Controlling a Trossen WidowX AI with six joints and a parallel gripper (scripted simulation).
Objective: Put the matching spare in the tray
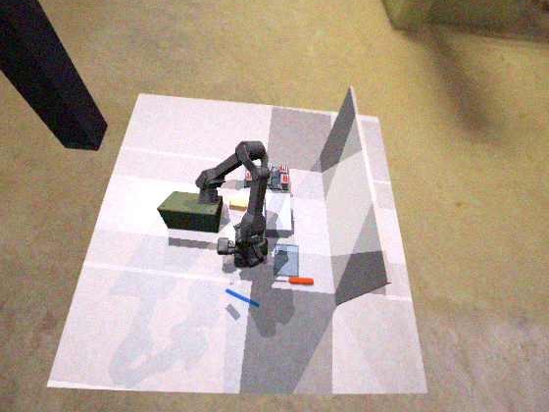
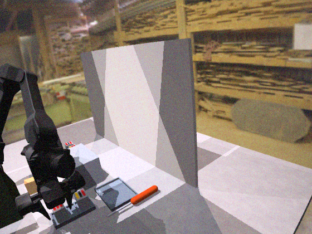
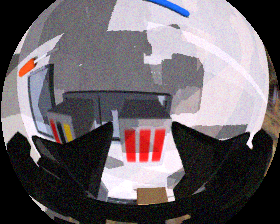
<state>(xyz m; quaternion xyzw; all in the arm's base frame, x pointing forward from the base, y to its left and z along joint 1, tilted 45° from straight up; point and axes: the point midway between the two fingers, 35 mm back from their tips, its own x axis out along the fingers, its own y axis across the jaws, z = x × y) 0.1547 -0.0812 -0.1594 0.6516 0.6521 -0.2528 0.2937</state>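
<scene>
Right now my gripper tip is 20 mm below the spare. Also, from my gripper tip: holder 40 mm ahead, 10 mm below; blue pen 10 mm ahead, 170 mm to the right, 10 mm below; blue-grey tray 180 mm ahead, 10 mm to the right, 20 mm below.
</scene>
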